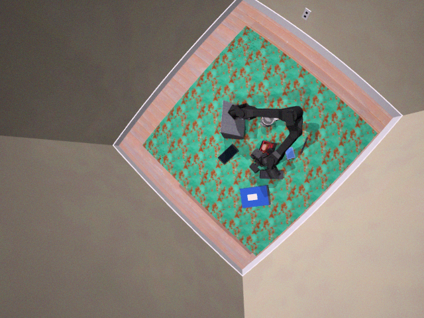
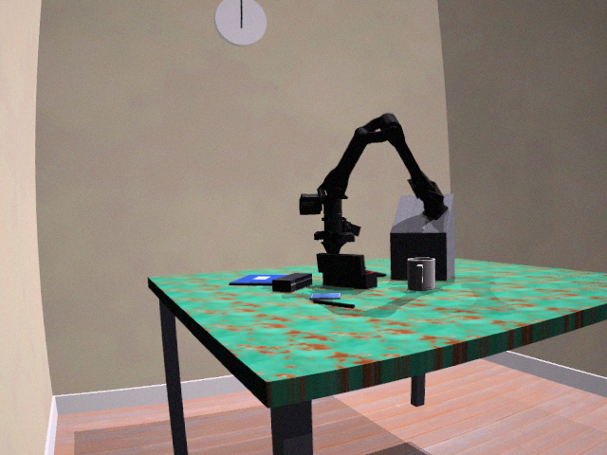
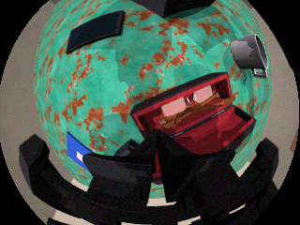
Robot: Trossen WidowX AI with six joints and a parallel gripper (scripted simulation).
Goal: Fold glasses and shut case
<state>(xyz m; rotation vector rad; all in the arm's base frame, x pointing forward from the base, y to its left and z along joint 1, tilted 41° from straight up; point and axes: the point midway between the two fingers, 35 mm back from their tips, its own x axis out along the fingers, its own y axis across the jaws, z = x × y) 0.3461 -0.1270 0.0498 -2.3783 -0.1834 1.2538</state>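
Now: the glasses case lid 70 mm to the left of my hand, 30 mm below it and 20 mm ahead of it. Round my hand: black glasses case (60 mm to the left, 50 mm below); black box (130 mm ahead, 80 mm below, 20 mm to the right); glasses (70 mm to the left, 70 mm below, 20 mm behind).
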